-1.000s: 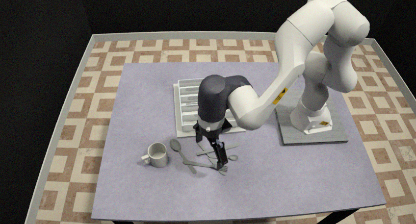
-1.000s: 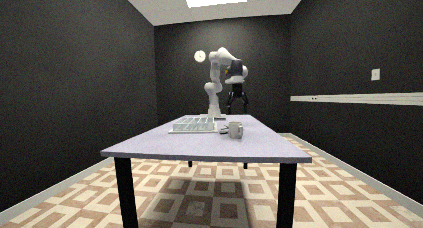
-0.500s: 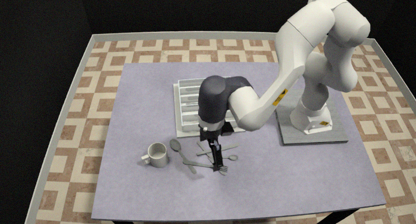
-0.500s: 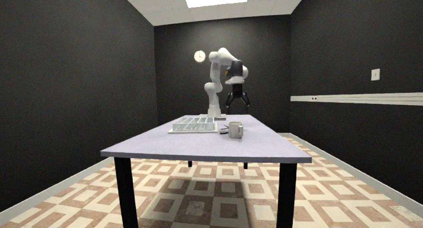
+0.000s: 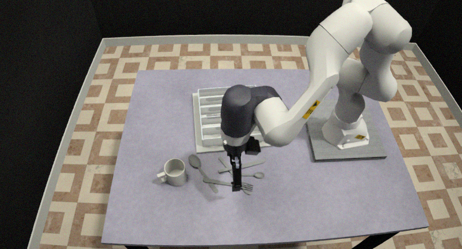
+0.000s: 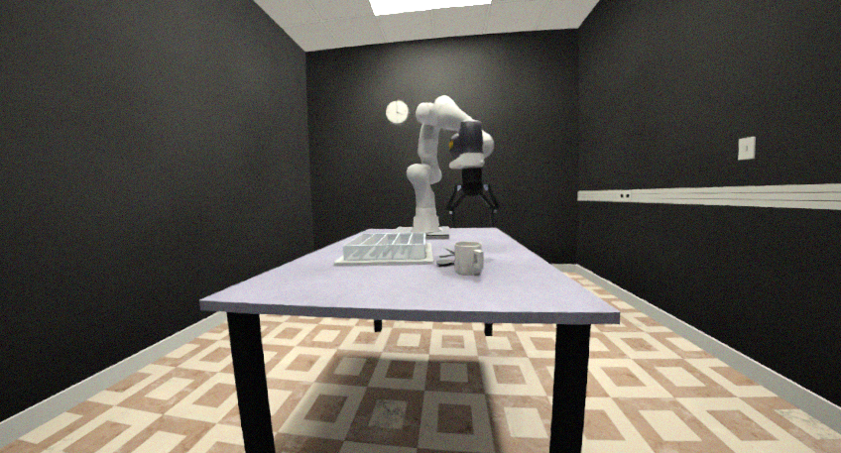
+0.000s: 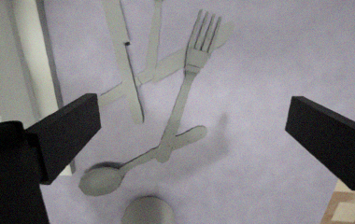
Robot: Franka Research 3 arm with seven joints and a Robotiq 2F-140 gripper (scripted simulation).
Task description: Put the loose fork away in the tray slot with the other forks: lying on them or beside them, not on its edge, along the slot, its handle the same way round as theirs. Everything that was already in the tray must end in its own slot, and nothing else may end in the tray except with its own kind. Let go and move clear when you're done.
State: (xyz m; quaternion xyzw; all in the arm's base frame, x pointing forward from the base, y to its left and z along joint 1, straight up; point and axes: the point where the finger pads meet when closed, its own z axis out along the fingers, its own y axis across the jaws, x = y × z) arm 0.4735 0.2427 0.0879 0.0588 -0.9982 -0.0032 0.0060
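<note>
The knife is 110 mm below my hand, 80 mm to the right of it and 20 mm behind it. The rest, counted from my hand: white mug 220 mm ahead, 80 mm below, 30 mm to the right; spoon 280 mm to the right, 90 mm below, 20 mm behind.
</note>
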